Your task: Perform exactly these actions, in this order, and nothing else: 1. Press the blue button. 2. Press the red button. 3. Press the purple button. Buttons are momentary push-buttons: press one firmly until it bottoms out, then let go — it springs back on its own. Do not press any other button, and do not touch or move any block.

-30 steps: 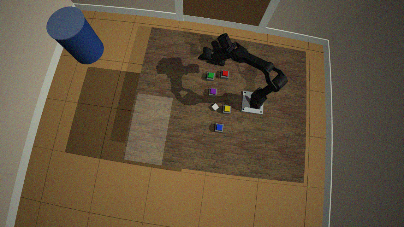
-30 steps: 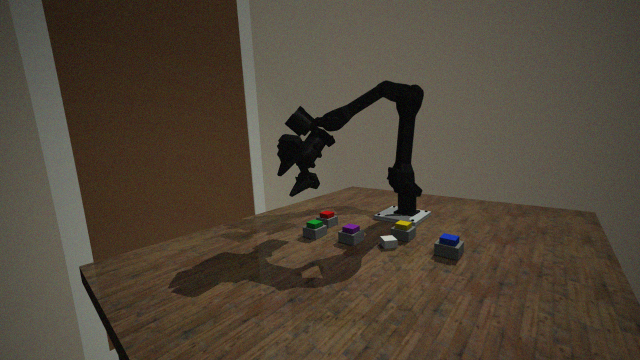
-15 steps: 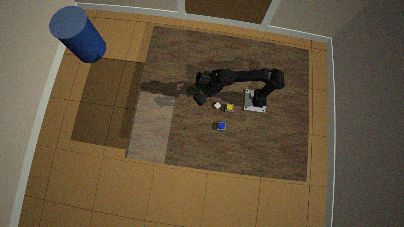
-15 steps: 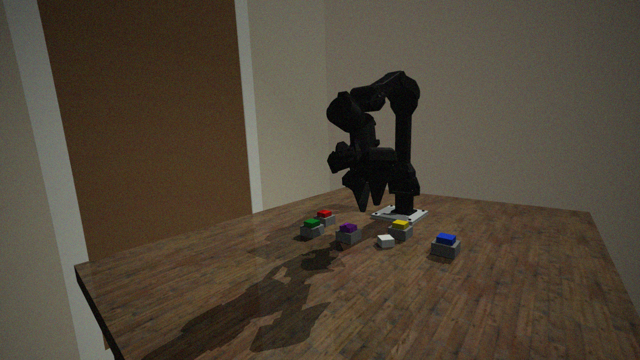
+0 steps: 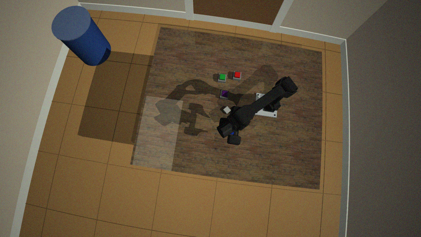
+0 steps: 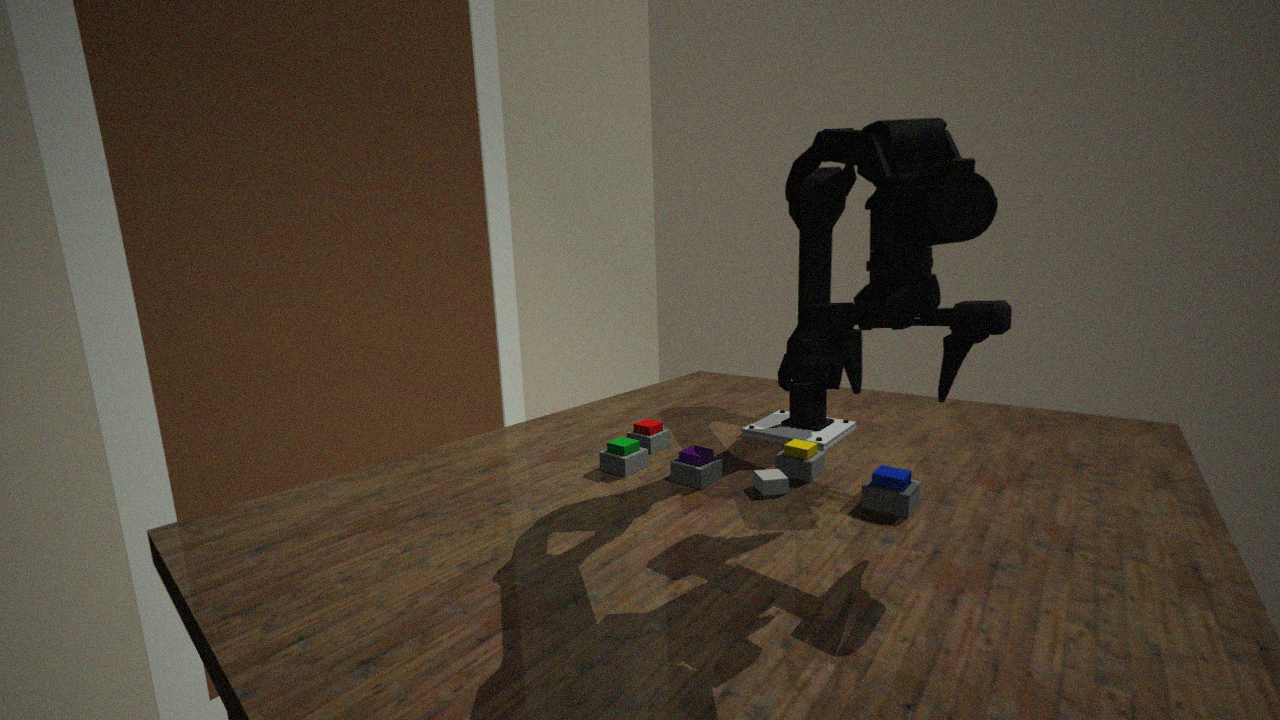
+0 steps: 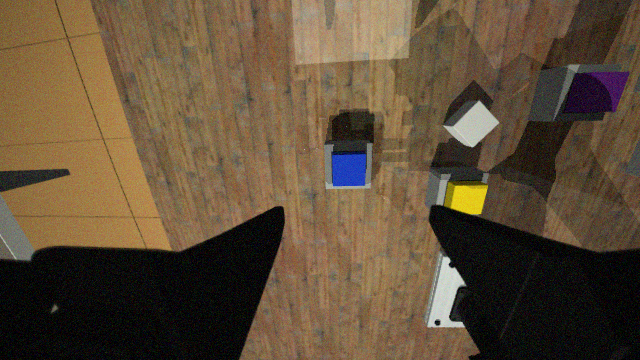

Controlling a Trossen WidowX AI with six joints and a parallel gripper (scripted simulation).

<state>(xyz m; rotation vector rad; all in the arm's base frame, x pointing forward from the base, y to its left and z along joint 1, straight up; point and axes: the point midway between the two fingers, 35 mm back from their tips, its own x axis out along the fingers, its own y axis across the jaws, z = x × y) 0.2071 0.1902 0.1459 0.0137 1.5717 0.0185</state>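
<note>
Now: gripper tip 9 cm above the blue button. Round my gripper tip: yellow button: 3 cm behind, 12 cm to the right, 9 cm below; then small white block: 4 cm ahead, 13 cm to the right, 11 cm below; then purple button: 7 cm ahead, 22 cm to the right, 9 cm below.
</note>
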